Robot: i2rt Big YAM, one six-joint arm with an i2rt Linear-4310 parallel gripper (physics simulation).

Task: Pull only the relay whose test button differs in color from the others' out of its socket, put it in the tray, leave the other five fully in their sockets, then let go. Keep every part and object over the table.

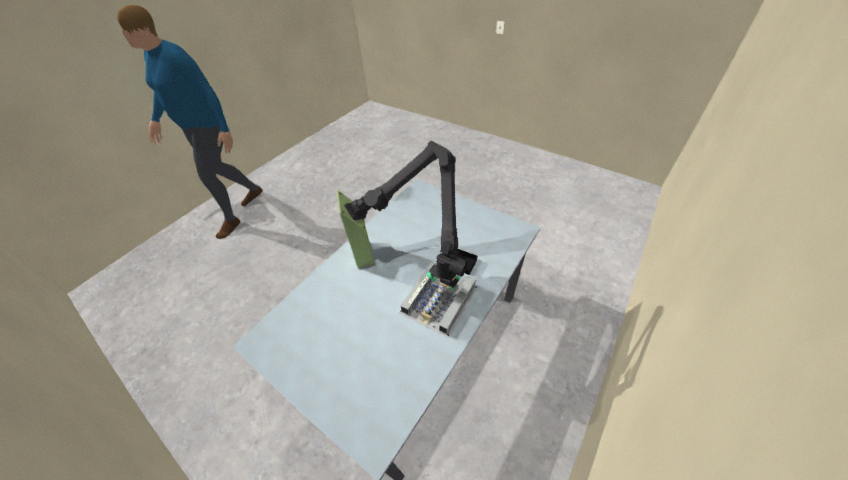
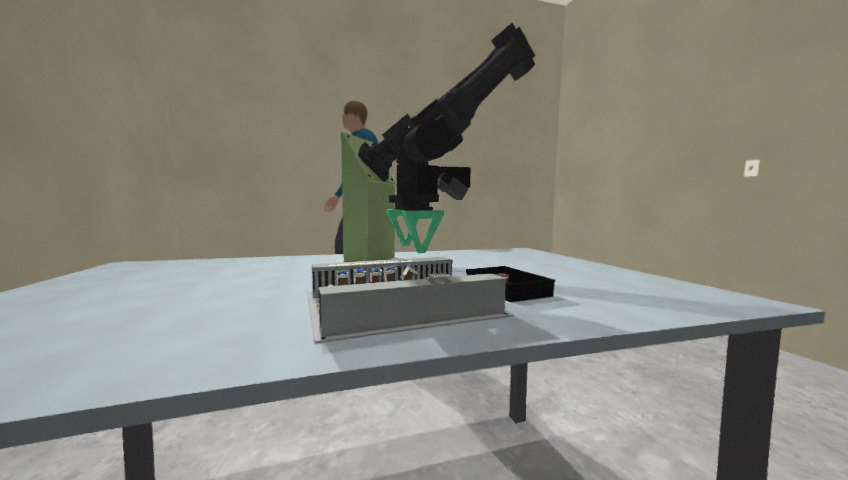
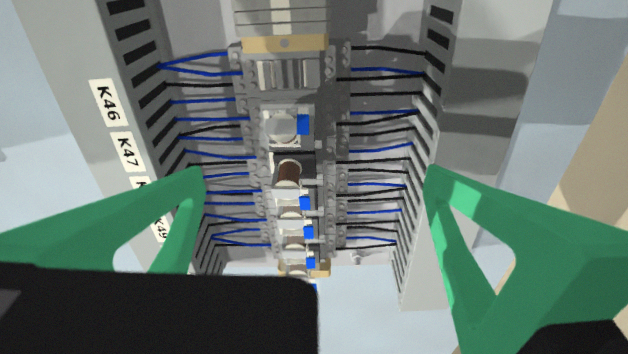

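Seen in the pictures: gripper, fingertip midpoint: (image 1: 443,285) (image 2: 413,249) (image 3: 314,177); arm's base, origin of the base link: (image 1: 354,212) (image 2: 372,163).
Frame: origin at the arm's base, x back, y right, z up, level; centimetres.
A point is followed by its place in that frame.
Note:
My gripper (image 1: 443,282) @(y -14.0, x -49.2, z -21.4 cm) (image 2: 412,248) @(y -14.0, x -49.2, z -21.4 cm) (image 3: 314,177) @(y -14.0, x -49.2, z -21.4 cm) is open and empty, above the relay row, fingertips to either side of it. One relay (image 2: 409,273) @(y -13.4, x -49.4, z -25.9 cm) (image 3: 282,127) @(y -14.1, x -47.4, z -24.9 cm) with a blue button is tilted, leaning towards the bare socket (image 3: 287,74) @(y -15.4, x -47.0, z -29.3 cm); whether its pins are in its socket is hidden. Four more blue-button relays stand upright in a row beyond it, the nearest being a brown-coiled relay (image 3: 289,175) @(y -10.7, x -48.7, z -25.9 cm). A small red spot (image 2: 504,276) @(y -34.2, x -37.5, z -28.9 cm) shows at the near edge of the black tray (image 1: 473,261) @(y -40.5, x -43.0, z -31.5 cm) (image 2: 532,291) @(y -37.7, x -45.6, z -30.2 cm); the part bearing it is mostly hidden by the duct.
Tall grey wire ducts (image 2: 410,306) (image 3: 60,65) run along both sides of the relay row, with blue and black wires between. The tray stands off one end of the panel. A green arm stand (image 1: 360,249) @(y 4.9, x -7.1, z -17.8 cm) (image 2: 368,220) @(y 0.3, x -8.7, z -18.1 cm) rises at the table's edge. A person (image 1: 184,89) (image 2: 357,115) is beyond the table.

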